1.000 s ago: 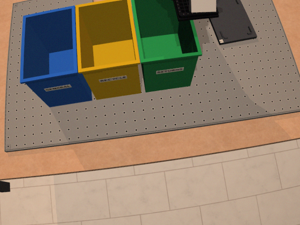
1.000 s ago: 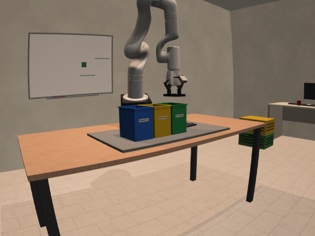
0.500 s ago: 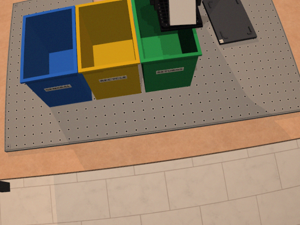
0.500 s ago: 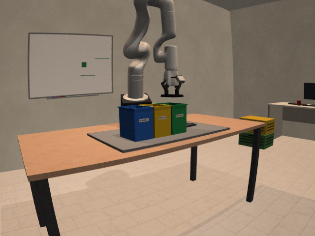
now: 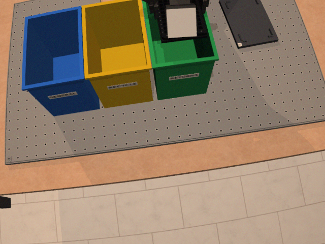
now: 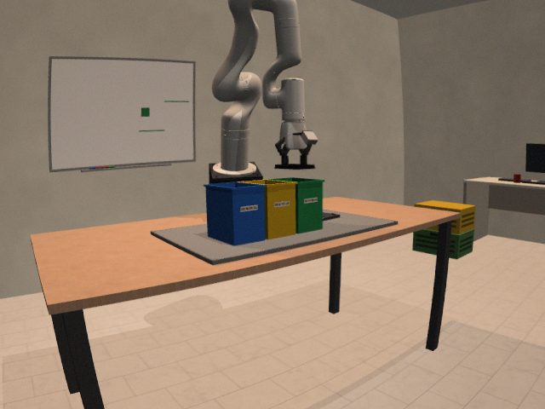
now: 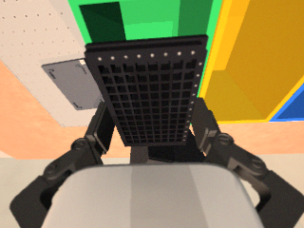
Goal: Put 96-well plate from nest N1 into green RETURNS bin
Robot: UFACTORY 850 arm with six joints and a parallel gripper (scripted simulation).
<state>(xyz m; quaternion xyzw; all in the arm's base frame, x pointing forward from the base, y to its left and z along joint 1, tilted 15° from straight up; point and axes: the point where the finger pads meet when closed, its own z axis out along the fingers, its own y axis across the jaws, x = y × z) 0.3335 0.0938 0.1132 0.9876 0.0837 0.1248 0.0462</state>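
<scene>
Now: the black 96-well plate 10 mm below my hand. Also, from my hand: blue general bin: 40 mm ahead, 260 mm to the right, 150 mm below; then yellow recycle bin: 20 mm ahead, 130 mm to the right, 150 mm below; then green returns bin: 150 mm below.
</scene>
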